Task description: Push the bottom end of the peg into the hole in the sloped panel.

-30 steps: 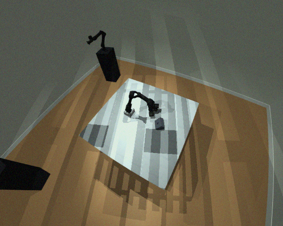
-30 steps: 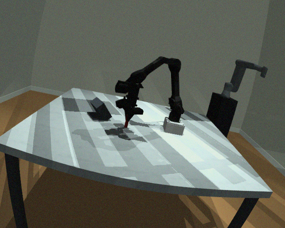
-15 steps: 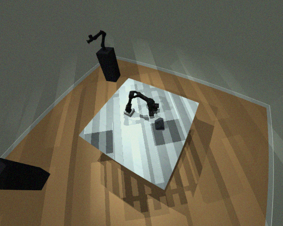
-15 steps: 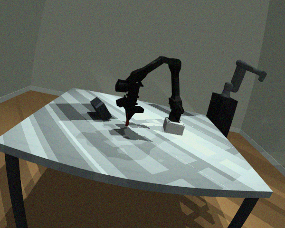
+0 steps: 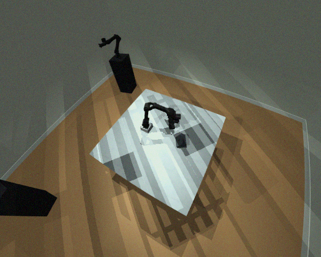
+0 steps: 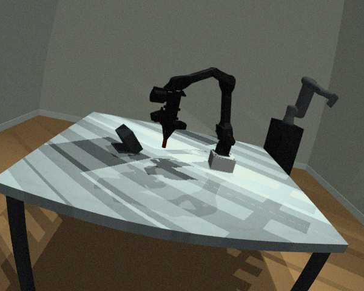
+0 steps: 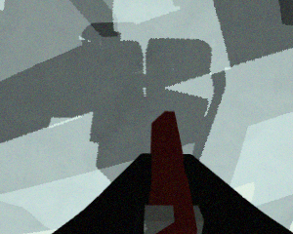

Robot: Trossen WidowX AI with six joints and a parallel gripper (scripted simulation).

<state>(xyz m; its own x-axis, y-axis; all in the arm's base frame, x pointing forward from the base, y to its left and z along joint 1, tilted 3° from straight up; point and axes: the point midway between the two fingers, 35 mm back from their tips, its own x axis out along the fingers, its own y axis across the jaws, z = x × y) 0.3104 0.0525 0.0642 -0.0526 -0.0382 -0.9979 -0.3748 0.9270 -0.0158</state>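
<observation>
Right now my gripper tip is 15 cm short of the grey sloped panel, 13 cm to the left of it and 6 cm above it. From my gripper tip the other things lie so: red square-sided peg 2 cm above.
</observation>
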